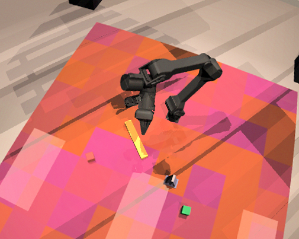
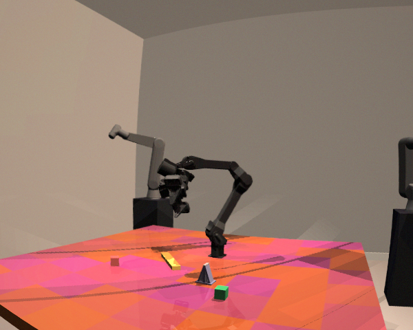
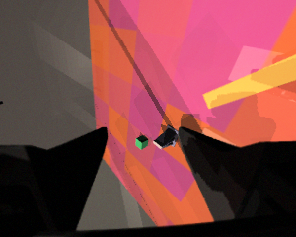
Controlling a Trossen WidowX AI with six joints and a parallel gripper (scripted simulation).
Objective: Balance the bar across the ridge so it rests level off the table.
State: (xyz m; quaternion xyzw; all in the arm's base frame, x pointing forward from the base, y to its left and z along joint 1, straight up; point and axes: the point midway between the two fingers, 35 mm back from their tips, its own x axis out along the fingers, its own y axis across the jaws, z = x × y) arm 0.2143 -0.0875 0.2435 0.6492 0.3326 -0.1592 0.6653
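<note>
Right now the yellow bar is 21 cm below my gripper tip, 5 cm behind it and 4 cm to the right of it. From my gripper tip the other things lie so: green cube 27 cm to the left, 20 cm below, 18 cm ahead; small red cube 20 cm to the right, 20 cm below, 11 cm ahead.
</note>
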